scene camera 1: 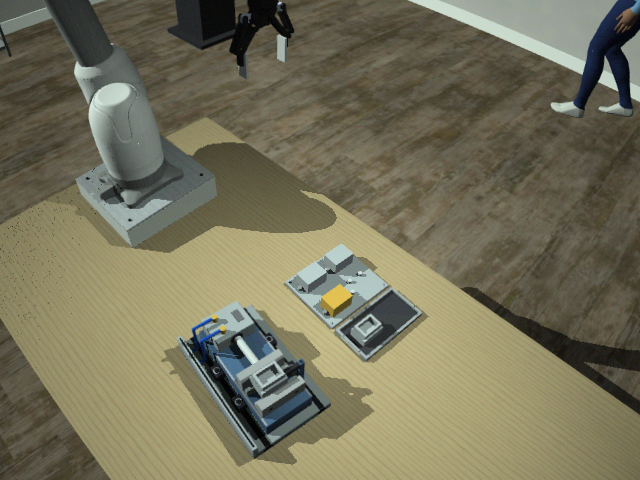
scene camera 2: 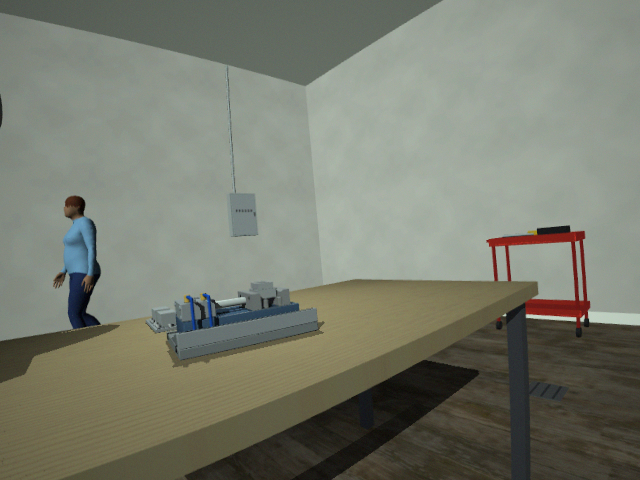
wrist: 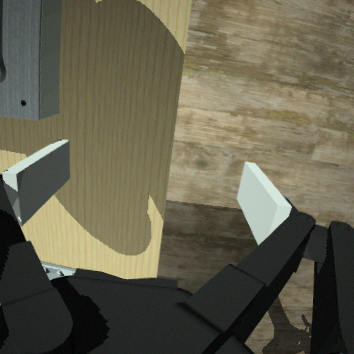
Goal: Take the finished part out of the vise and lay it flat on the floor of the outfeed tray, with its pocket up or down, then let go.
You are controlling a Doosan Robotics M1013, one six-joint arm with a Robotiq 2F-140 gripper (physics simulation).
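Frame: origin at the arm's base, x ahead, y left, z up, level; metres.
Where they show: gripper, between the fingertips: (scene camera 1: 263, 68) (wrist: 155, 169); arm's base, origin of its link: (scene camera 1: 140, 177).
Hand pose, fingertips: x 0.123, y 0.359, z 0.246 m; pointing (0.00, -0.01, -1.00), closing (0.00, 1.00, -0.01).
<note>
Each offset is from my fingertips to the top centre of the thing. "pt": to the spot under its first point. Level surfaces: height alone.
The finished part {dx +0.579, dy -0.522, dz -0.202 m} (scene camera 1: 268, 386) (scene camera 2: 262, 292), a grey block with a square pocket facing up, sits between the jaws of the blue and grey vise {dx +0.516, dy -0.515, dz -0.218 m} (scene camera 1: 289, 412) (scene camera 2: 237, 314). The outfeed tray (scene camera 1: 397, 311), with a dark floor and a light rim, lies on the table beside the vise. A similar grey pocketed part {dx +0.619, dy -0.260, dz -0.276 m} (scene camera 1: 362, 339) sits upright at its near-left end. My gripper (scene camera 1: 262, 57) (wrist: 155, 169) is open and empty, high up and far from the vise. Neither the vise nor the finished part shows in the wrist view.
A light plate {pt dx +0.538, dy -0.142, dz -0.309 m} (scene camera 1: 371, 283) beside the tray carries two grey blocks and a yellow block {dx +0.519, dy -0.252, dz -0.273 m} (scene camera 1: 336, 299). Blue hoses {pt dx +0.398, dy -0.561, dz -0.227 m} (scene camera 1: 195, 334) (scene camera 2: 191, 313) rise at the vise's end. The arm's base plate (scene camera 1: 173, 205) (wrist: 22, 95) stands on the table {dz -0.317 m} (scene camera 1: 196, 279) (scene camera 2: 361, 330). A person (scene camera 2: 78, 248) stands beyond the table.
</note>
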